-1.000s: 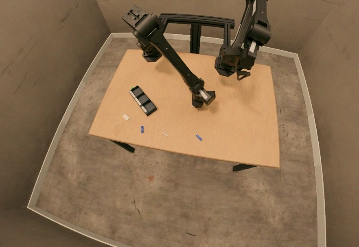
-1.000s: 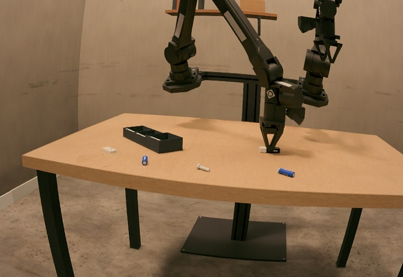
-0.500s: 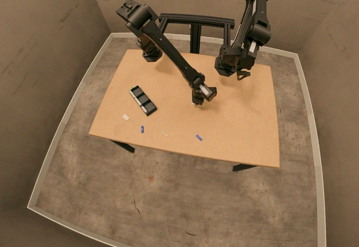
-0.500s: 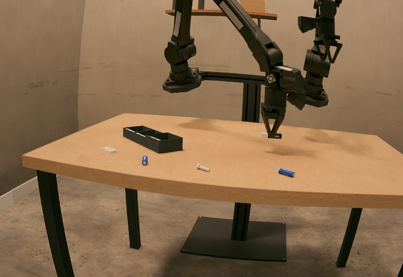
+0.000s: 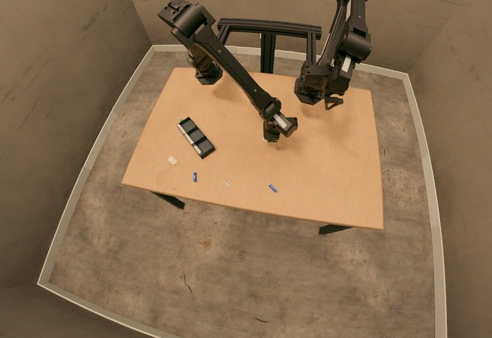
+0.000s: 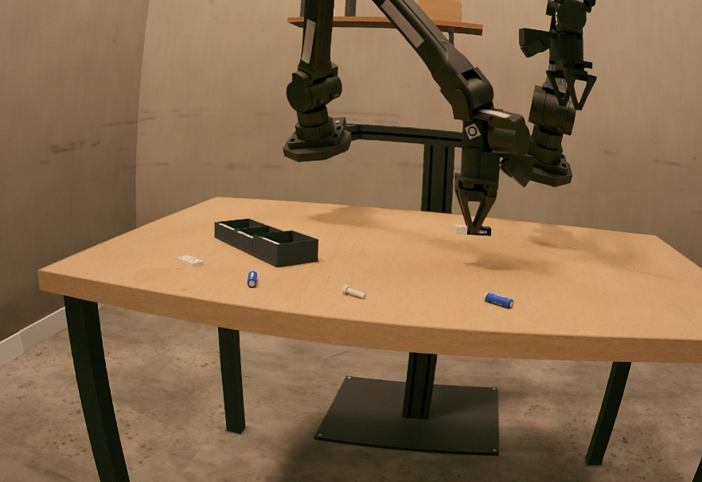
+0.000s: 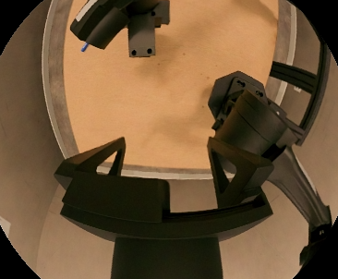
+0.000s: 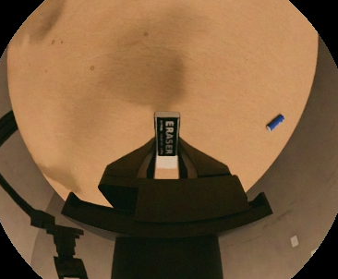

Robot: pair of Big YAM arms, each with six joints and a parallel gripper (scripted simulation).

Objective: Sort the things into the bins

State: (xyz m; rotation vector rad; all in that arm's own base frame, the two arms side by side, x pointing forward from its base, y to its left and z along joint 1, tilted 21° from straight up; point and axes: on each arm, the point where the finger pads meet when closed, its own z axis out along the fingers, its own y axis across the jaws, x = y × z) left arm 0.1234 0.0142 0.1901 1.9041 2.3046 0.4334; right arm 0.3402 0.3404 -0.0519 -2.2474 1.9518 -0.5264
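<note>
My right gripper is now 1 cm to the left of the eraser. Also, from my right hand: black bin tray 5 cm ahead, 38 cm to the right, 5 cm below; white bolt 24 cm ahead, 15 cm to the right, 6 cm below; flat white block 20 cm ahead, 45 cm to the right, 6 cm below.
</note>
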